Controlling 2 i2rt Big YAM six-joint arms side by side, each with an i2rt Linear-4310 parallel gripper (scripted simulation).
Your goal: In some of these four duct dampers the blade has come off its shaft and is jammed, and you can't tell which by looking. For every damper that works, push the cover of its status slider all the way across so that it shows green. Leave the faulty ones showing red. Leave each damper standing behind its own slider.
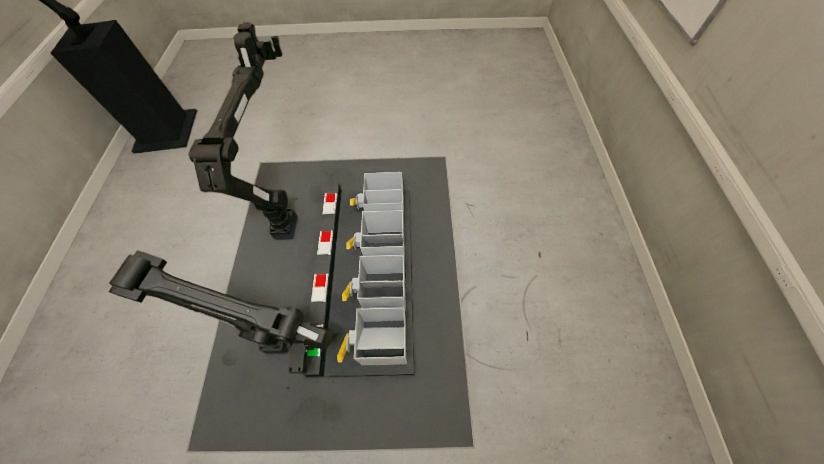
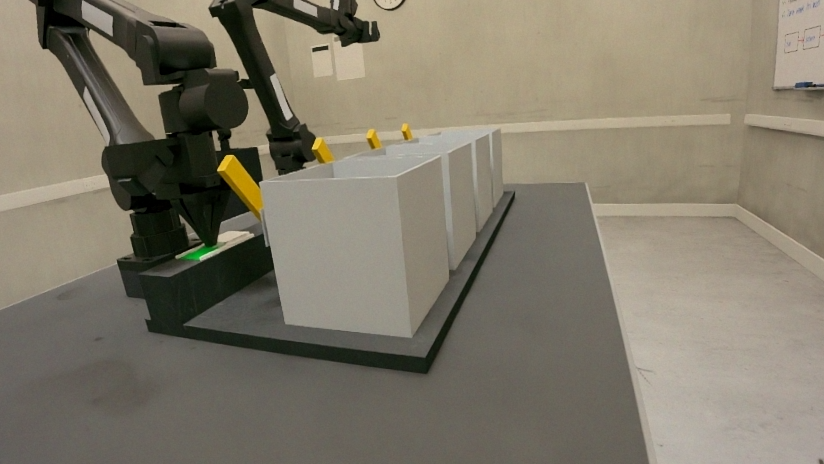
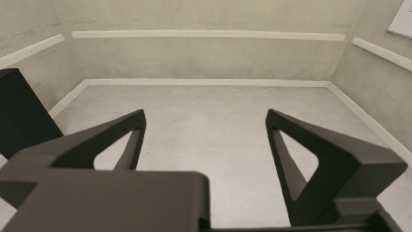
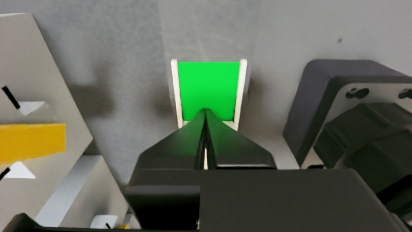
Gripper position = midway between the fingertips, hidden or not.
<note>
In view: the left gripper (image 3: 205,115), the right gripper (image 2: 211,246), a damper (image 2: 369,255), a damper (image 1: 379,196), a damper (image 1: 372,221), a damper (image 1: 386,264) and an arm base (image 4: 316,75).
The right gripper is seen too in image 4 (image 4: 205,115).
</note>
